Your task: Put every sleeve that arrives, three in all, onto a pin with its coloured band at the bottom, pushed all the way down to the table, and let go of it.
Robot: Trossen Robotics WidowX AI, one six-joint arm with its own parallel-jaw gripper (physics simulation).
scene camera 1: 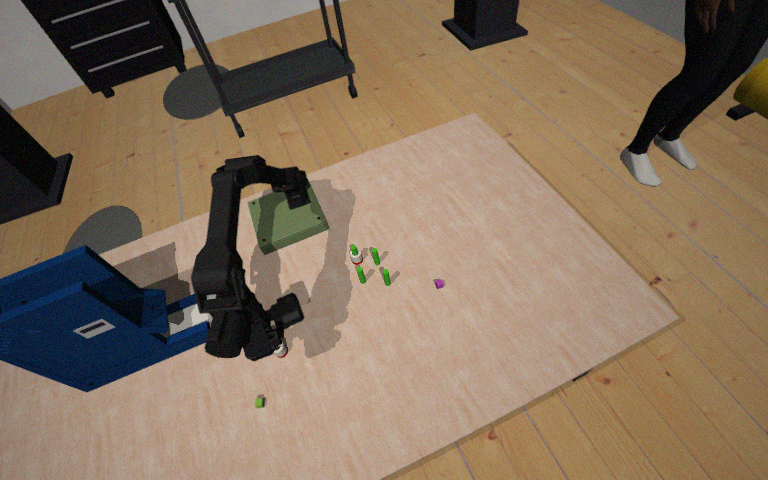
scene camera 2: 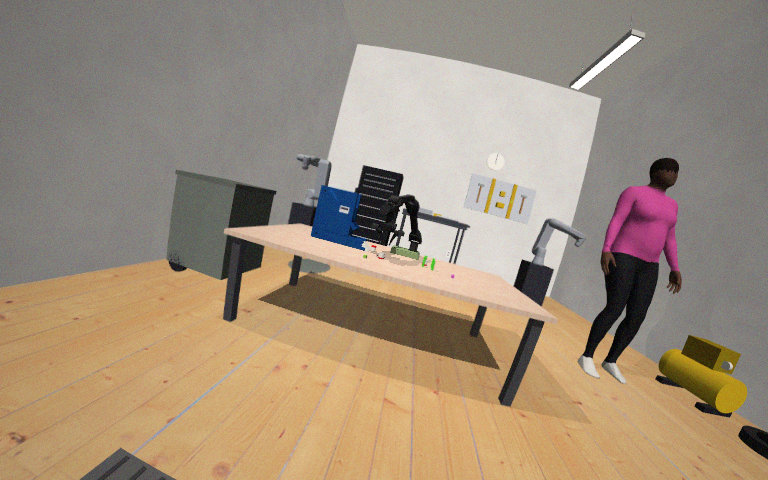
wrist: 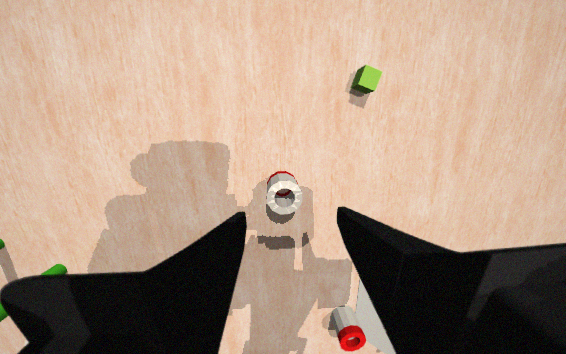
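My gripper (wrist: 291, 216) is open and empty, pointing down above the table. A white sleeve (scene camera 1: 281, 351) (scene camera 2: 381, 255) (wrist: 271, 200) stands upright, red band at the bottom, ahead of the gap between the fingertips in the wrist view. A second sleeve (scene camera 2: 373, 247) (wrist: 345, 319) stands band up by the chute's pale end; the arm hides it in scene camera 1. A third sleeve (scene camera 1: 356, 258) is around the back left green pin, band at the bottom, seemingly down at the table. Three pins (scene camera 1: 375, 256) (scene camera 1: 361, 275) (scene camera 1: 386, 277) are bare.
A blue dispenser (scene camera 1: 42, 339) (scene camera 2: 334, 215) with a chute stands left of the arm. A light green cube (scene camera 1: 259, 402) (scene camera 2: 365, 256) (wrist: 370, 78) lies near the upright sleeve. A purple cube (scene camera 1: 438, 283) (scene camera 2: 452, 276) lies right of the pins. The arm stands on a green base (scene camera 1: 291, 226).
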